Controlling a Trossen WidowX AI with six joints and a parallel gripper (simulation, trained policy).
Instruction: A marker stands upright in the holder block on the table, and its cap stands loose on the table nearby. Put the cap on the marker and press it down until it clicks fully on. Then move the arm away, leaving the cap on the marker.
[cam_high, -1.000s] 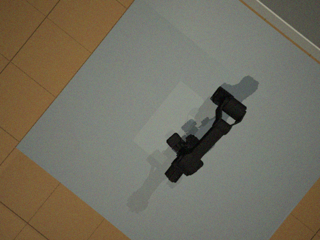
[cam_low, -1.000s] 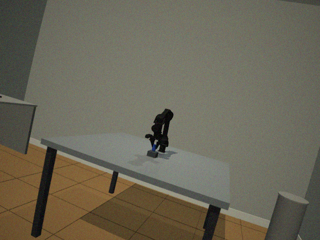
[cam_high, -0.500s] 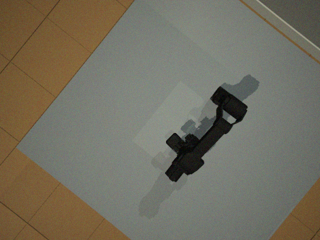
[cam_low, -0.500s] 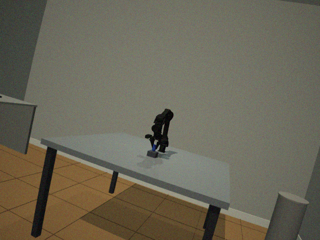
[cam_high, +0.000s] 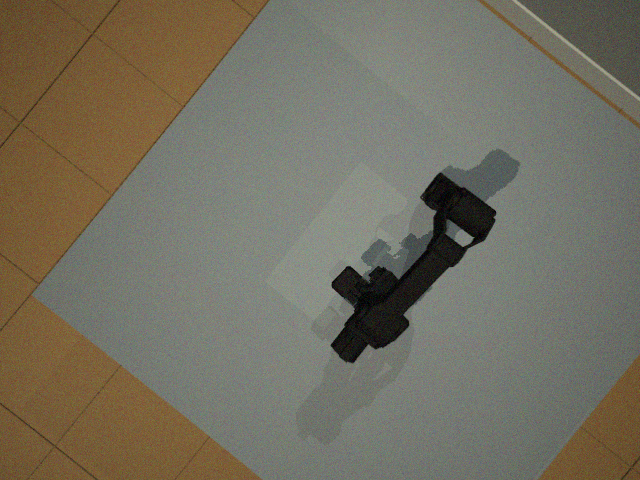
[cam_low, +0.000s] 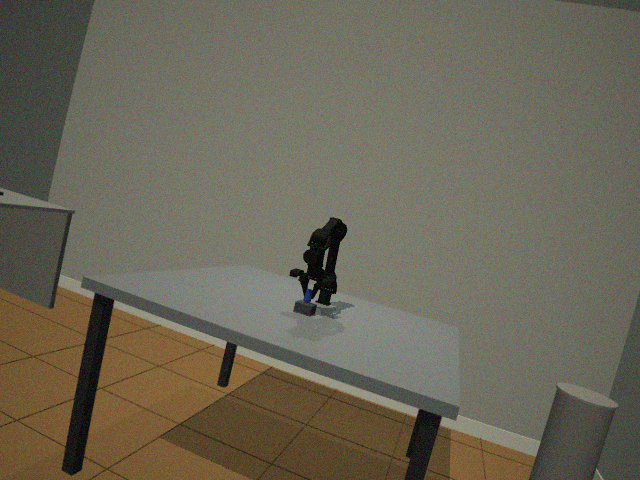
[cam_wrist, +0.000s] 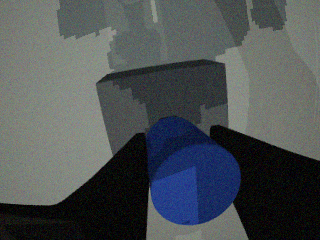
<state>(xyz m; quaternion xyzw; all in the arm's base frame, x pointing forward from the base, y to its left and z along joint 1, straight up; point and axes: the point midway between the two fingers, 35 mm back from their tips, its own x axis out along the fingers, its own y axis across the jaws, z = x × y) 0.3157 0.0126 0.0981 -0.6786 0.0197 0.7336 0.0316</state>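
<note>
The blue cap lies 1 cm ahead of my gripper tip and 1 cm above it. Also, from my gripper tip: dark holder block: 4 cm below, 1 cm ahead.
</note>
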